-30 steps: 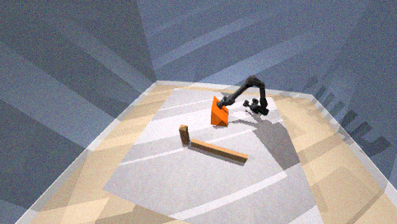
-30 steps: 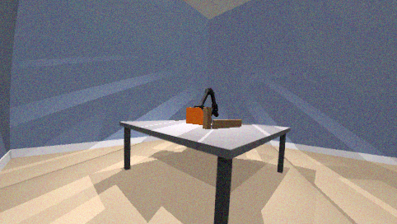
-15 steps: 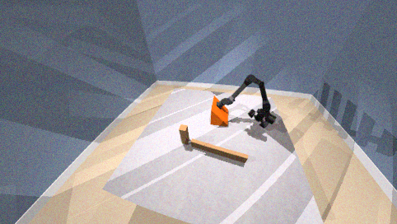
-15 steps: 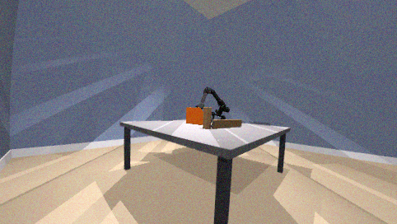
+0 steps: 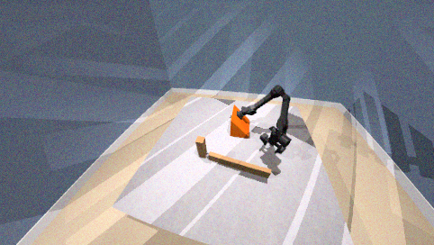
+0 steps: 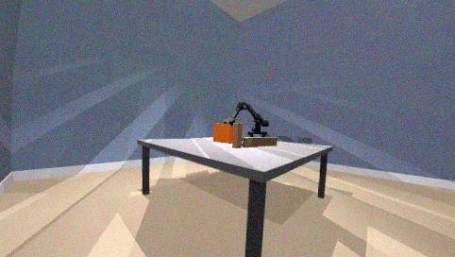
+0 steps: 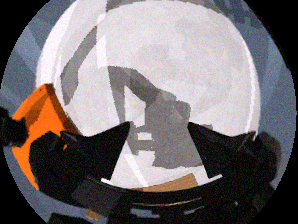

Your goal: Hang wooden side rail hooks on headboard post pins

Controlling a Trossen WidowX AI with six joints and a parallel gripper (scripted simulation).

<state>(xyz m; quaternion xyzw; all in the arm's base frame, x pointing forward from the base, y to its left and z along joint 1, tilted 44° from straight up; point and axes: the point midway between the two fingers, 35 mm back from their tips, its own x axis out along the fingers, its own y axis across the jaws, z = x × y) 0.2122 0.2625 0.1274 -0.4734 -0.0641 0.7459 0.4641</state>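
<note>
Right now my gripper tip is 16 cm short of the wooden headboard post, 48 cm to the left of it and 7 cm below it.
</note>
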